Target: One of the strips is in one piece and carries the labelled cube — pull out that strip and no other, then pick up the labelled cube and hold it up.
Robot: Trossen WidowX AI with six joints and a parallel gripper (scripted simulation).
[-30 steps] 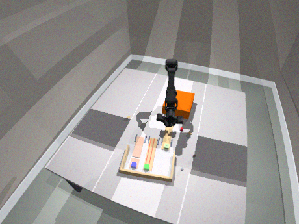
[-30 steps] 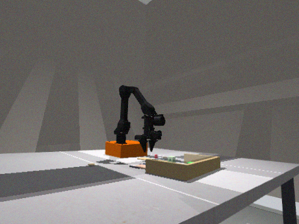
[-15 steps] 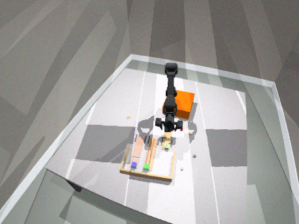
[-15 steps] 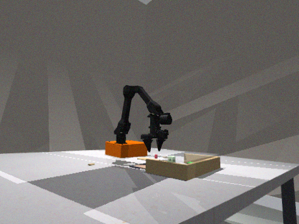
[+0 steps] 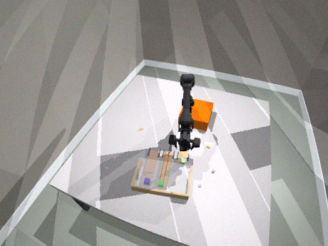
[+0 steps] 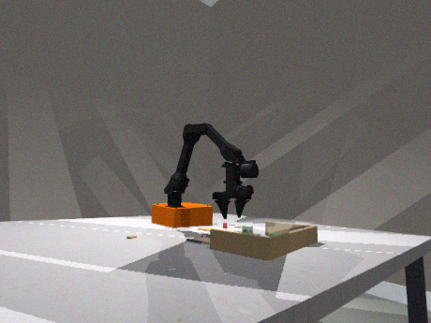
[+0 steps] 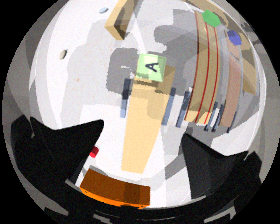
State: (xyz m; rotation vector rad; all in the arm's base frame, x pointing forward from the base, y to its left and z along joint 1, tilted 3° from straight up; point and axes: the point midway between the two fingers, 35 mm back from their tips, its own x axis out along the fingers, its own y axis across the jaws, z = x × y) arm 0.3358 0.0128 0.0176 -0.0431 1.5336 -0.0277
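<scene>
The labelled cube lies 70 mm ahead of my gripper tip and 40 mm below it.
</scene>
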